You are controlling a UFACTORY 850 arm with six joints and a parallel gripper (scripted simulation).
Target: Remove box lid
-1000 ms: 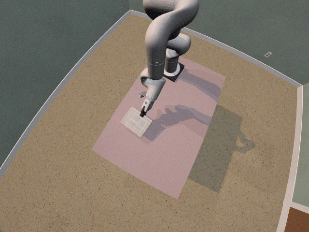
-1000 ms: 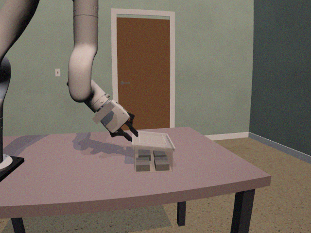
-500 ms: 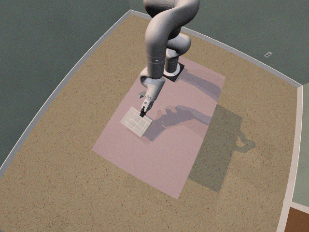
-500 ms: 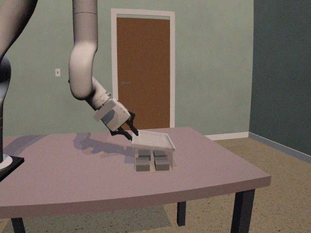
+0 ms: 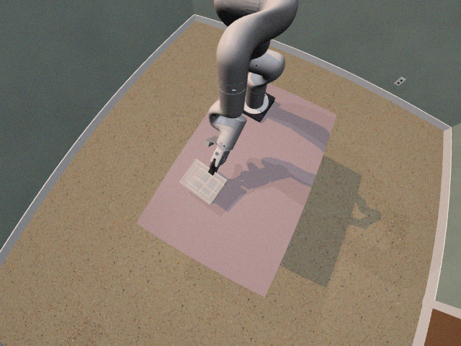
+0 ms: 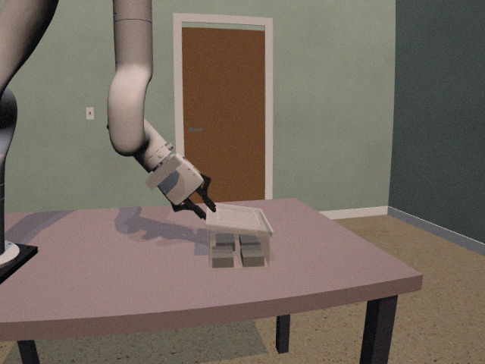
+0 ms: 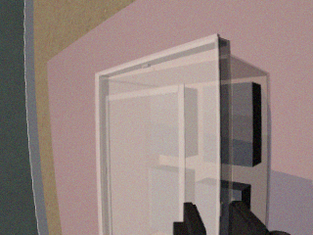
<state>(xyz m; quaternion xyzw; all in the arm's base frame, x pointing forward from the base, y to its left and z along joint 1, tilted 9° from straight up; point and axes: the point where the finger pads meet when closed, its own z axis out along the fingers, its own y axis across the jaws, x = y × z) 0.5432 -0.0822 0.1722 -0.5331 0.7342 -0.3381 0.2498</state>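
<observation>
My hand is 7 cm short of the see-through lid, 4 cm to the left of it and 2 cm above it. Round my hand: clear plastic box 8 cm below, 7 cm ahead, 4 cm to the right.
</observation>
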